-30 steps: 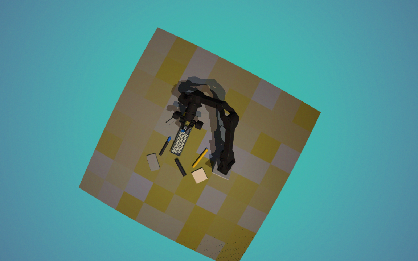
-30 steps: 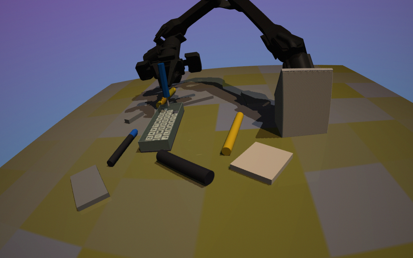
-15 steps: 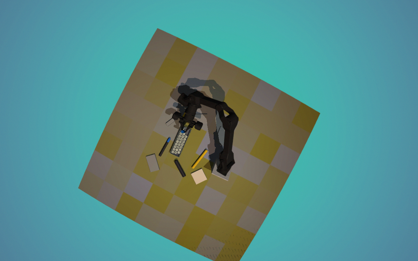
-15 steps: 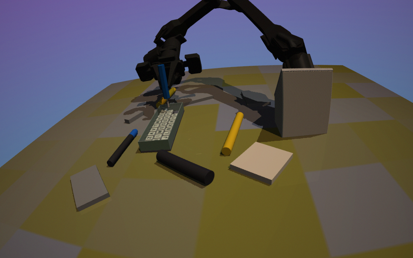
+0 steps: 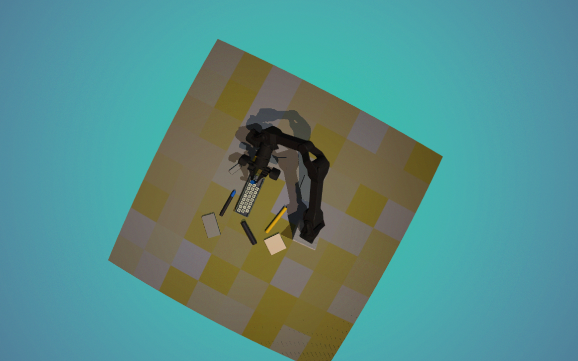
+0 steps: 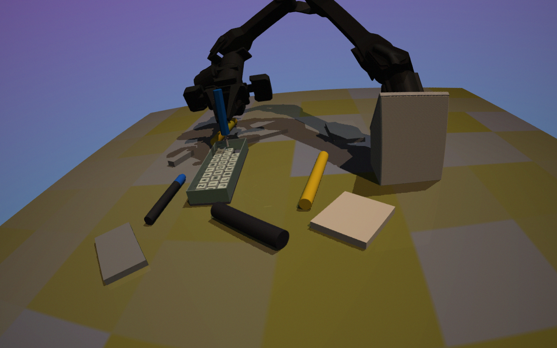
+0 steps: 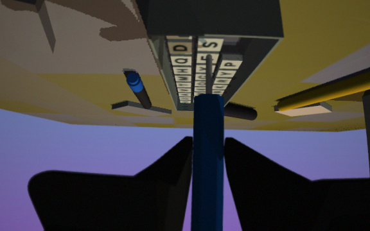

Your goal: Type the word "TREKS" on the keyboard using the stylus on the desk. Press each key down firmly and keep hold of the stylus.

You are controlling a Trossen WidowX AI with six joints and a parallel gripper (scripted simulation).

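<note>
Right now the small grey block is 120 mm ahead of my gripper tip and 70 mm below it. From my gripper tip the other things lie so: grey stylus tip 50 mm below; blue stylus 10 mm below; yellow cylinder 180 mm behind, 110 mm to the left, 70 mm below.
</note>
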